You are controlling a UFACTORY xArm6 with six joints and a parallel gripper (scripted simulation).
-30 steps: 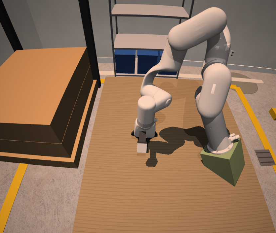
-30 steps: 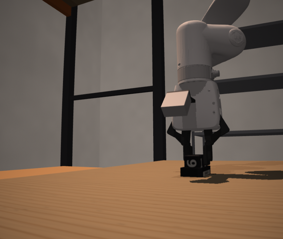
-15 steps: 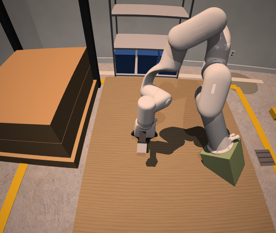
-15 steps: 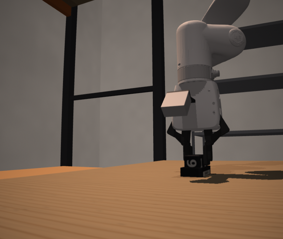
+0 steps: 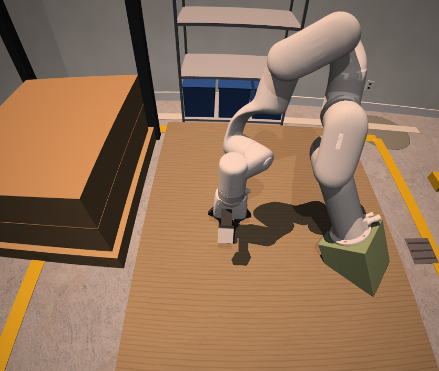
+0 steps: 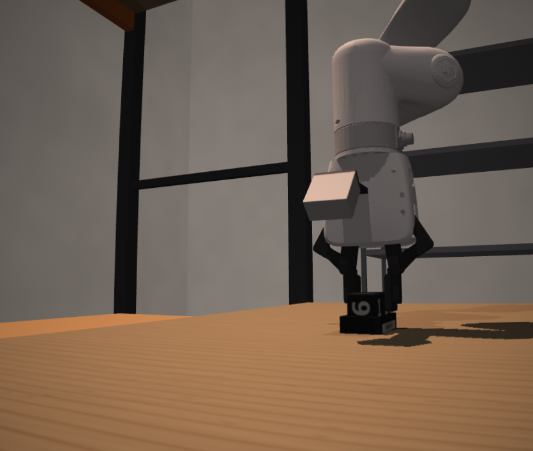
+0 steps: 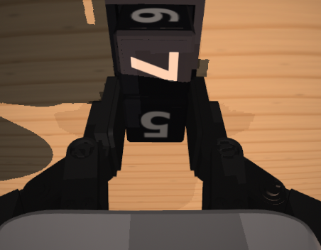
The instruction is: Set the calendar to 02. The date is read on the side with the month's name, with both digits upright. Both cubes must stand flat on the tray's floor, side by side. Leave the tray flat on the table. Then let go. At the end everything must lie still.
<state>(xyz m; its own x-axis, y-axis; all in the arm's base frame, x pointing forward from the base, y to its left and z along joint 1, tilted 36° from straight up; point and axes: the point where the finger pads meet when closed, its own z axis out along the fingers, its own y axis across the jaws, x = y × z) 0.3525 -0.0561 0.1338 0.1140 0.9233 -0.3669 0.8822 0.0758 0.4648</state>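
Now: the black calendar tray 2 cm to the left of my hand and 3 cm below it. Also, from my hand: cube: 3 cm to the left, 1 cm below.
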